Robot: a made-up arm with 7 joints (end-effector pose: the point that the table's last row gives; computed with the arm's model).
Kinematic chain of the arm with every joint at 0, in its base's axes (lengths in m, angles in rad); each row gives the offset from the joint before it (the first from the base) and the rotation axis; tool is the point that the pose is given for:
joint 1: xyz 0 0 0.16 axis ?
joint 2: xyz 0 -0.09 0.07 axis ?
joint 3: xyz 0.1 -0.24 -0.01 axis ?
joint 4: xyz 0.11 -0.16 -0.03 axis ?
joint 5: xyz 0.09 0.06 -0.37 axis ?
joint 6: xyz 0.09 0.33 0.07 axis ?
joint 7: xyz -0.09 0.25 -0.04 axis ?
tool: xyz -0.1 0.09 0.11
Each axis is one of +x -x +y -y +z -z.
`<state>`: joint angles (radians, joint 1 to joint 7).
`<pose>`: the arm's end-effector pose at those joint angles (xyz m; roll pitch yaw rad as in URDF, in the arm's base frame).
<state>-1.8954 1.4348 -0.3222 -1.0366 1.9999 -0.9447 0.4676</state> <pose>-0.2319 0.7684 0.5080 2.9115 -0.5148 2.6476</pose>
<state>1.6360 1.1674 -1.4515 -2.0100 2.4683 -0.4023 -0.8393</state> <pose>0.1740 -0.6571 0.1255 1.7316 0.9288 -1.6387</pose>
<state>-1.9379 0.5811 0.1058 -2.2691 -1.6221 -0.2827 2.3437</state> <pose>0.2744 -0.0823 0.5535 -2.0286 -0.1171 -2.5747</pose>
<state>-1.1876 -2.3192 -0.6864 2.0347 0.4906 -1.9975 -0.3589</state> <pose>-0.3206 0.2287 0.5544 2.1010 0.1515 1.4828</pose>
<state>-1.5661 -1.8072 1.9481 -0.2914 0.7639 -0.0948 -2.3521</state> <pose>-0.4168 -0.0243 -0.0314 2.0046 0.2994 2.0092</pose>
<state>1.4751 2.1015 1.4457 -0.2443 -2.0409 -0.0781 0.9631</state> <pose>-0.4755 -0.1378 -0.4351 -2.1448 -0.0889 2.1522</pose>
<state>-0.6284 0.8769 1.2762 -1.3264 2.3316 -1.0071 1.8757</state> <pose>-0.5401 -0.3154 0.5310 -0.9163 0.3845 2.8044</pose>
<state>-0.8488 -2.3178 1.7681 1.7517 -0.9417 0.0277 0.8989</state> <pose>-0.2084 -0.3250 0.3001 -2.6660 -0.8357 -1.1711</pose>
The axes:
joint 1: +x
joint 2: +y
joint 3: +x
joint 4: -y
joint 5: -x
joint 6: -z
joint 7: -x

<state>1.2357 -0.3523 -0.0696 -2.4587 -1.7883 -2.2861 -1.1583</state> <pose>-0.1721 -0.3386 -0.3439 -2.5266 0.0986 -0.2485</pose>
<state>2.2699 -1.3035 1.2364 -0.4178 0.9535 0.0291 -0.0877</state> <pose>-0.1442 -0.3349 0.5911 2.1860 0.2792 -1.1636</pose>
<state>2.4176 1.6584 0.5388 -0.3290 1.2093 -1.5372 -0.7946</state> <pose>-0.3243 -0.0521 0.0850 -0.1646 -0.2684 -2.1923</pose>
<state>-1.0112 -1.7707 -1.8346 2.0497 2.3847 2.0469 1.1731</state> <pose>-0.2021 0.6828 -0.0171 -2.3765 -0.6194 -0.9078</pose>
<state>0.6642 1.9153 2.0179 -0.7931 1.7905 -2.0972 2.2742</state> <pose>-0.0509 -0.0353 0.2842 1.6135 -1.1325 -0.9189</pose>
